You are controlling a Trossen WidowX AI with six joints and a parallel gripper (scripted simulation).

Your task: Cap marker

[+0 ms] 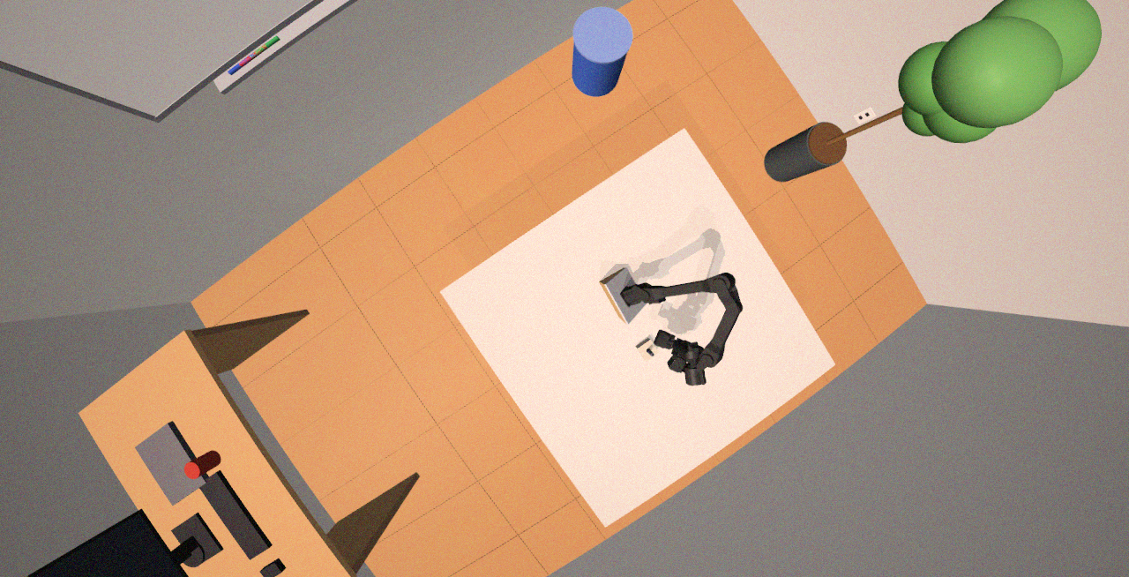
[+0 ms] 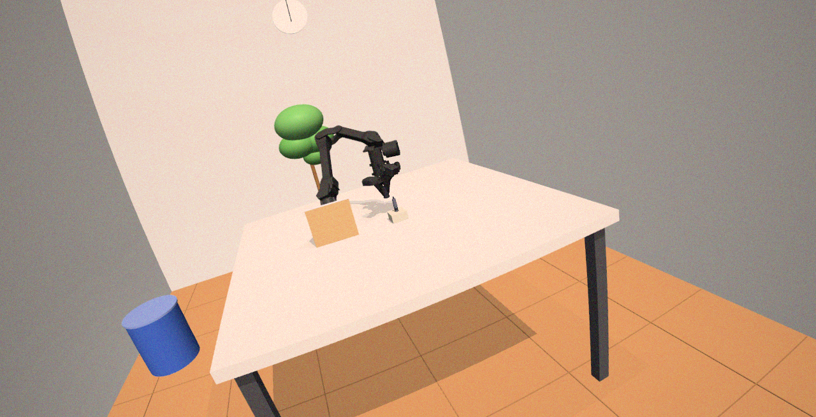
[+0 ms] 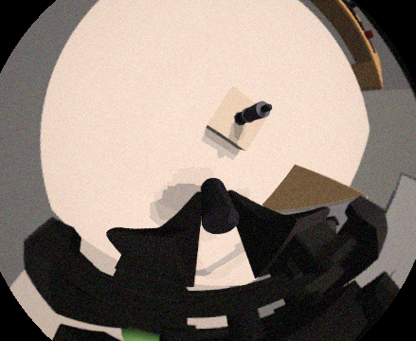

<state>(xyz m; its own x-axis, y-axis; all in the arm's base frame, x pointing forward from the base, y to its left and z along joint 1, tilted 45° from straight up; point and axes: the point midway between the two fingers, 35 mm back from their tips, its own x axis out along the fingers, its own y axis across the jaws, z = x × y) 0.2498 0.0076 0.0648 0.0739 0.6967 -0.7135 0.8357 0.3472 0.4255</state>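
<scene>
The holder block lies 90 mm to the right of my gripper tip, 70 mm below it and 10 mm ahead of it. From my gripper tip the other things lie so: dark cap (10 mm above).
</scene>
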